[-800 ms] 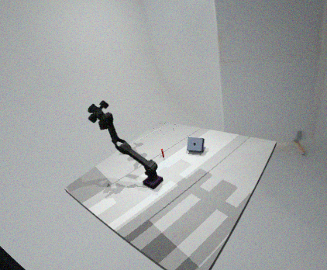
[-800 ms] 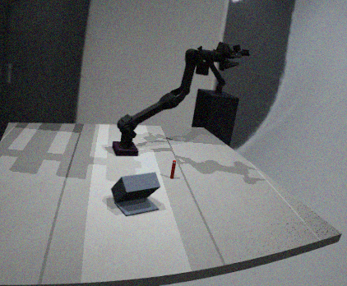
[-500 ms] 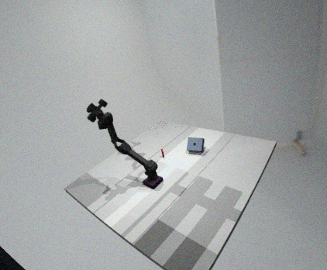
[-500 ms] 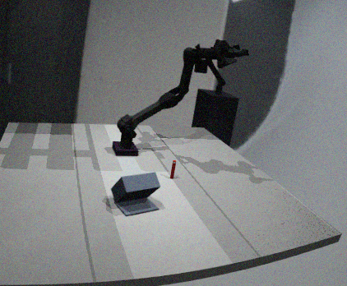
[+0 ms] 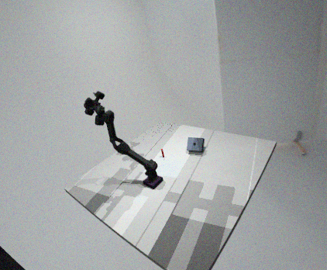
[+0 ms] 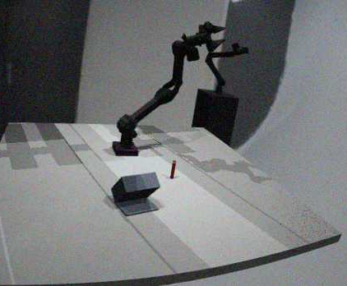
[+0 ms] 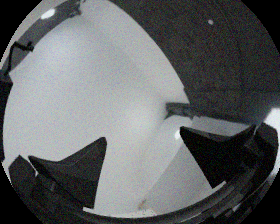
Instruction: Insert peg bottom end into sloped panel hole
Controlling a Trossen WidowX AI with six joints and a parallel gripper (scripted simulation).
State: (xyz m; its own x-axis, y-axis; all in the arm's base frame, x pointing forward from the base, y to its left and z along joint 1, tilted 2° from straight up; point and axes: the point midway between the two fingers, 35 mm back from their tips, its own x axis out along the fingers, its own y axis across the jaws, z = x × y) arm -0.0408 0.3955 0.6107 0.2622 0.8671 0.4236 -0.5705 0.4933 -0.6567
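Now: gripper tip 300 mm short of the red peg, 310 mm to the left of it and 590 mm above it. Also, from my gripper tip: sloped grey panel: 490 mm ahead, 530 mm to the right, 580 mm below.
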